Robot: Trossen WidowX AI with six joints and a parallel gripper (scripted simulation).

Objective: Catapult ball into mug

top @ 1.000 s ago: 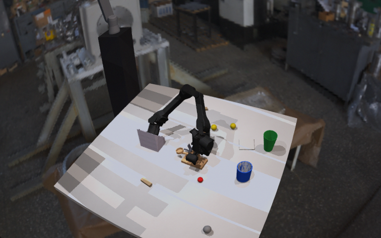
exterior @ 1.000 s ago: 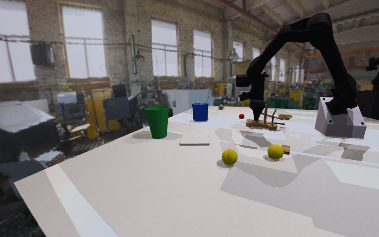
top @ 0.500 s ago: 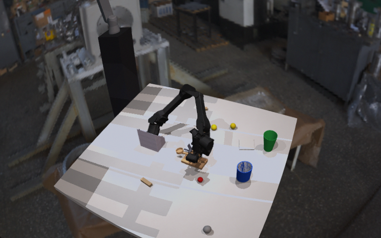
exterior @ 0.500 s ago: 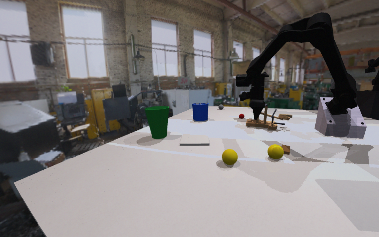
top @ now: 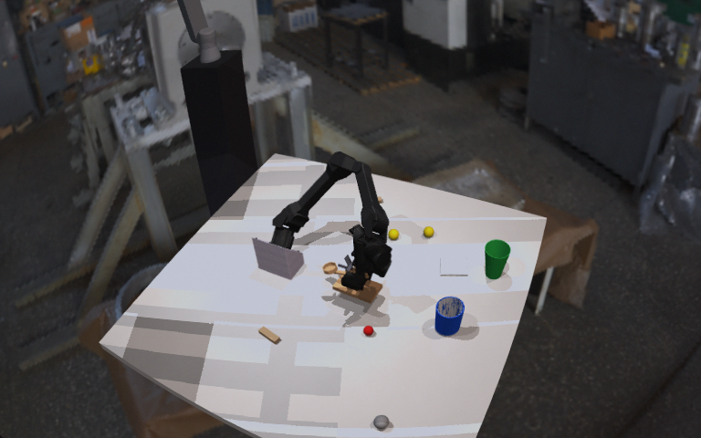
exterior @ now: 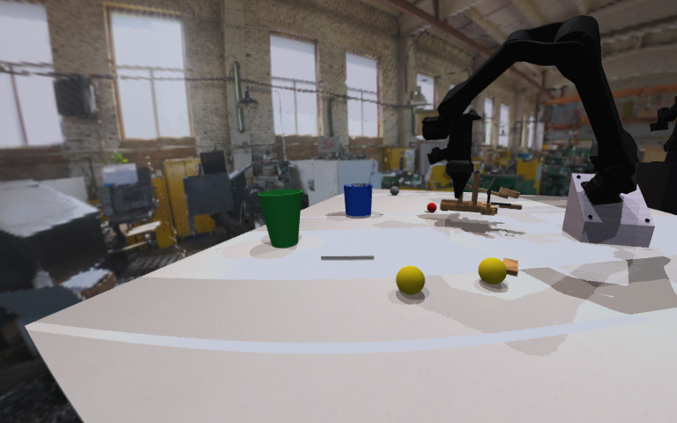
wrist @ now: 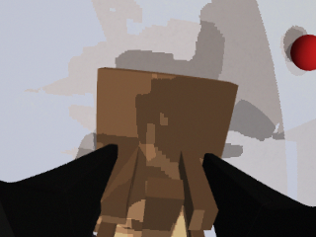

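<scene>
My gripper tip is now 5 cm short of the red ball, 13 cm to the left of it and 6 cm above it. Round my gripper tip: wooden catapult 6 cm behind, 3 cm to the left, 2 cm above; flat white tile 25 cm ahead, 23 cm to the left, 7 cm below; blue mug 29 cm ahead, 5 cm to the right, 5 cm below.
</scene>
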